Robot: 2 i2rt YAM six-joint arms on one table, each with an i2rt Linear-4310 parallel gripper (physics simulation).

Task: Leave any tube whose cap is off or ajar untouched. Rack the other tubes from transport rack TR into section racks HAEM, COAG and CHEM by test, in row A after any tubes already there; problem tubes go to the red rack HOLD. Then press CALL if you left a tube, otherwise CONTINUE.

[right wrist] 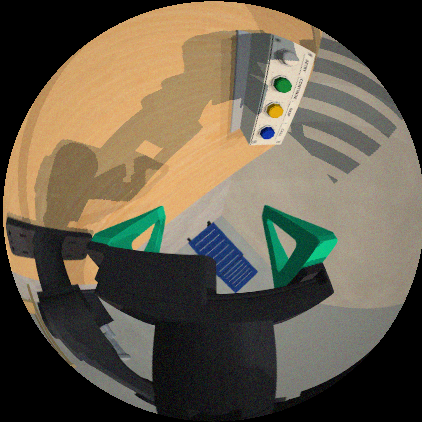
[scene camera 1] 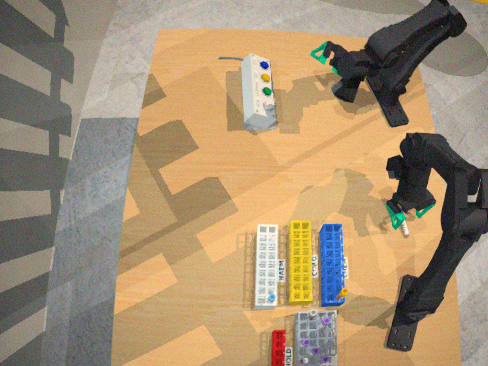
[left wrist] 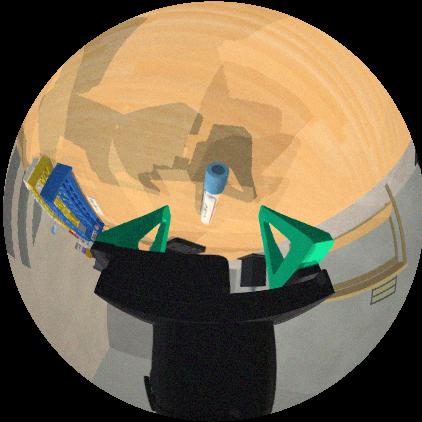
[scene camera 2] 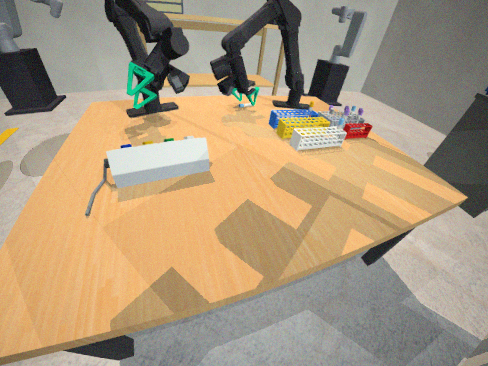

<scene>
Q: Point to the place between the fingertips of the left gripper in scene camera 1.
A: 406,222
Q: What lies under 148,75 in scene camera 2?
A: The right gripper.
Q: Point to a grey button box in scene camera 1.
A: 259,113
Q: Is the right gripper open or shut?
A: Open.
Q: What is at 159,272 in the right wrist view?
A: The right gripper.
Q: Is the left gripper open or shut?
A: Open.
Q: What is the right gripper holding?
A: Nothing.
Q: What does the left gripper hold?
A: Nothing.
</scene>
